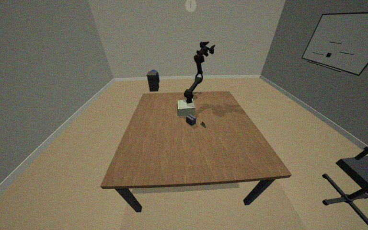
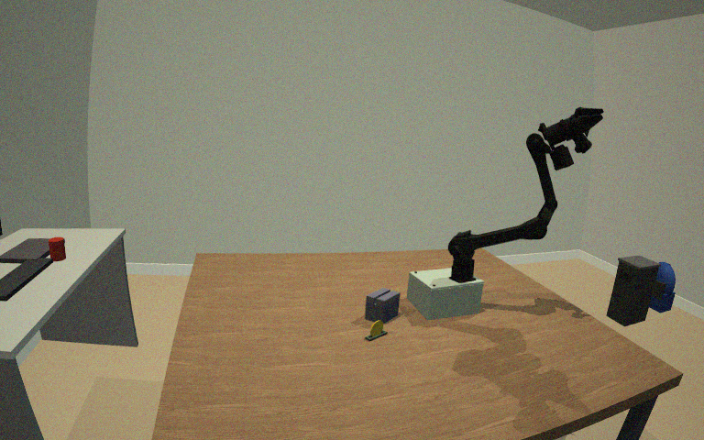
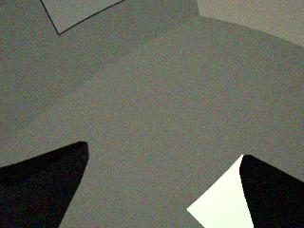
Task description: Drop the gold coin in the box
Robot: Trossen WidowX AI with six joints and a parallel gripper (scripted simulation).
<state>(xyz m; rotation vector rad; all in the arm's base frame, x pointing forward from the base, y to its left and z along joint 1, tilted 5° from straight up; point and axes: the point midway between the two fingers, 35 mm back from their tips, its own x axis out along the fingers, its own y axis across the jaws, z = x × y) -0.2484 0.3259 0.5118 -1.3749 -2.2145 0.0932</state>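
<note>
The gold coin is 570 mm ahead of my gripper tip, 250 mm to the right of it and 640 mm below it.
</note>
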